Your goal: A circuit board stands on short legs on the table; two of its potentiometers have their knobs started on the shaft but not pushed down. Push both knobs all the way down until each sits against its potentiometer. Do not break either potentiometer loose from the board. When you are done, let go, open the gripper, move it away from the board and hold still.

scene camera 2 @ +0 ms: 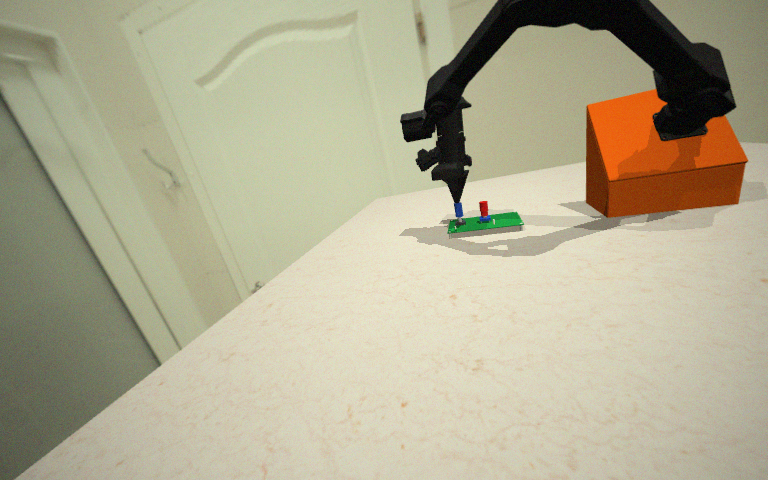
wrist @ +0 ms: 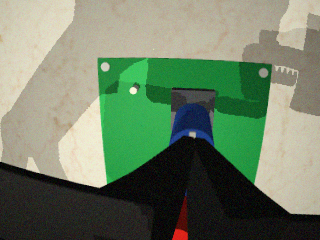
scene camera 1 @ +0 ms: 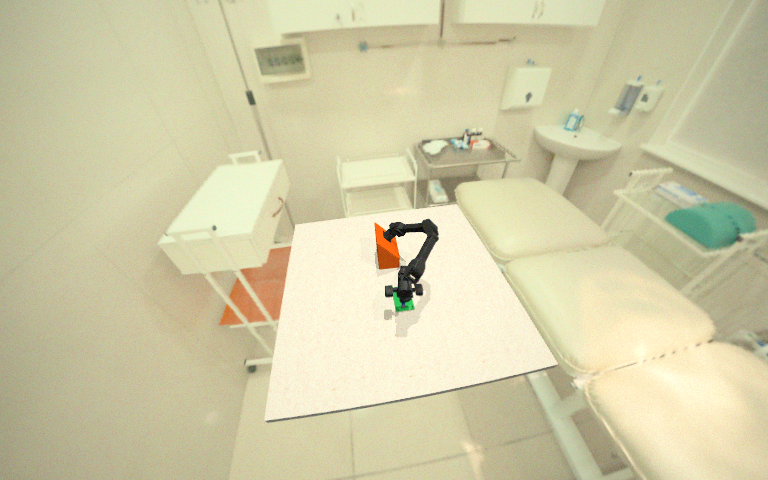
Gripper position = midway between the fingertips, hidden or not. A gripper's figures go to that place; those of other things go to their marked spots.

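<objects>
Lens to my gripper (wrist: 191, 148): 0.10 m from the lens. A blue knob (wrist: 192, 120) sits 0.11 m from the lens.
</objects>
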